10 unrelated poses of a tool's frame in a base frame.
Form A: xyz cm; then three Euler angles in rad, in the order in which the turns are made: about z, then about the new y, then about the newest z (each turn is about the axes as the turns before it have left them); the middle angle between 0 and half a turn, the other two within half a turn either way.
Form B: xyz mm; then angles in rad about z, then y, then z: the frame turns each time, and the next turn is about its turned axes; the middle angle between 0 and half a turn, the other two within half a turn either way. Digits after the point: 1 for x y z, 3 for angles.
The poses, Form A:
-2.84 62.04 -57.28 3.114 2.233 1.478
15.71 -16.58 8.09 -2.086 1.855 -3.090
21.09 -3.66 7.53 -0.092 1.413 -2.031
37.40 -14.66 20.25 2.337 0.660 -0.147
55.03 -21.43 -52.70 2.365 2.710 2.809
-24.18 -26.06 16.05 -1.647 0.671 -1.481
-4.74 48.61 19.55 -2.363 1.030 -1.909
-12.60 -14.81 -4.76 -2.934 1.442 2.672
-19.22 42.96 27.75 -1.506 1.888 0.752
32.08 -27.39 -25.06 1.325 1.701 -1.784
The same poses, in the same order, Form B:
-28.4 620.4 -572.8 3.114 2.233 1.478
157.1 -165.8 80.9 -2.086 1.855 -3.090
210.9 -36.6 75.3 -0.092 1.413 -2.031
374.0 -146.6 202.5 2.337 0.660 -0.147
550.3 -214.3 -527.0 2.365 2.710 2.809
-241.8 -260.6 160.5 -1.647 0.671 -1.481
-47.4 486.1 195.5 -2.363 1.030 -1.909
-126.0 -148.1 -47.6 -2.934 1.442 2.672
-192.2 429.6 277.5 -1.506 1.888 0.752
320.8 -273.9 -250.6 1.325 1.701 -1.784

